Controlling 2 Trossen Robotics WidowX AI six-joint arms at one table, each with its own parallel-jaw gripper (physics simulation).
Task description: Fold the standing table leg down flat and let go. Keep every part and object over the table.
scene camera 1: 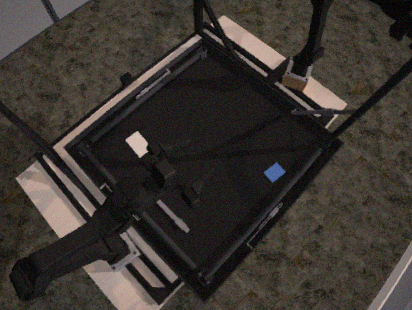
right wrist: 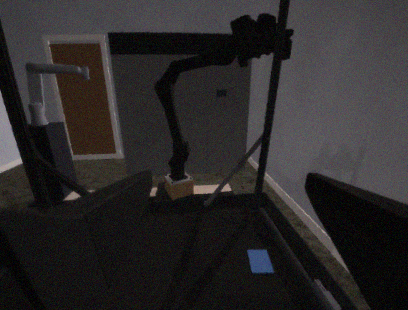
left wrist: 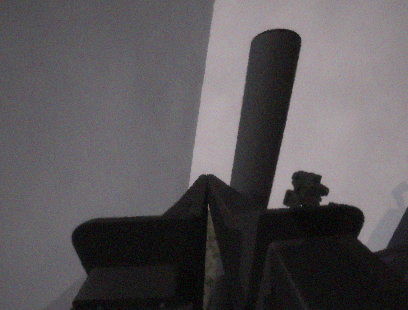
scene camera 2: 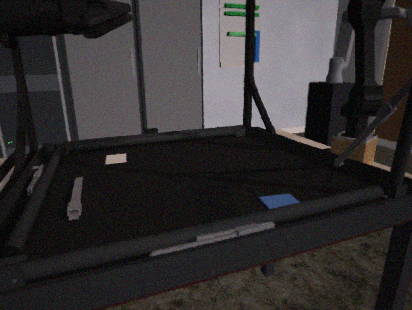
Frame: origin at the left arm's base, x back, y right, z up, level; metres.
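Seen in the pictures: left gripper, fingertip midpoint: [right wrist: 292, 31] [left wrist: 206, 180]; right gripper, fingertip midpoint: [scene camera 1: 201, 154] [right wrist: 228, 179] [scene camera 2: 131, 13]; left arm's base at its link origin: [scene camera 1: 299, 69] [right wrist: 178, 177] [scene camera 2: 355, 135]; right arm's base at its link origin: [scene camera 1: 117, 250].
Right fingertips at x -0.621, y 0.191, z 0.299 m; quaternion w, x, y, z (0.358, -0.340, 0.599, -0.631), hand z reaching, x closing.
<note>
Offsets run from my right fingertips to a thing's top centre. "spot": to the spot under its first point.
The standing dark leg [scene camera 1: 375, 97] [scene camera 2: 403, 150] [left wrist: 267, 115] [right wrist: 272, 100] rises upright from a corner of the upturned table [scene camera 1: 220, 275] [scene camera 2: 325, 227]. A grey brace {spot: dx +0.389, dy -0.301, dz -0.218 m} [scene camera 1: 320, 112] [scene camera 2: 375, 121] [right wrist: 232, 172] slants from it to the rim. My left gripper [left wrist: 206, 180] [right wrist: 292, 31] is shut and empty, high up near the leg's upper part; in the left wrist view the leg stands behind and right of the fingertips. Whether they touch cannot be told. My right gripper [scene camera 1: 201, 156] [right wrist: 228, 179] is open and empty above the table's left part, far from that leg.
Other dark legs [scene camera 1: 198, 17] [scene camera 2: 250, 60] [right wrist: 17, 115] stand at other corners. A blue square {spot: dx +0.159, dy -0.223, dz -0.341 m} [scene camera 1: 274, 172] [scene camera 2: 279, 201] [right wrist: 260, 261], a white square {spot: dx +0.078, dy +0.301, dz -0.358 m} [scene camera 1: 137, 144] [scene camera 2: 116, 159] and a grey bar {dx -0.109, dy +0.095, dz -0.332 m} [scene camera 1: 173, 216] [scene camera 2: 75, 197] lie inside the rim.
</note>
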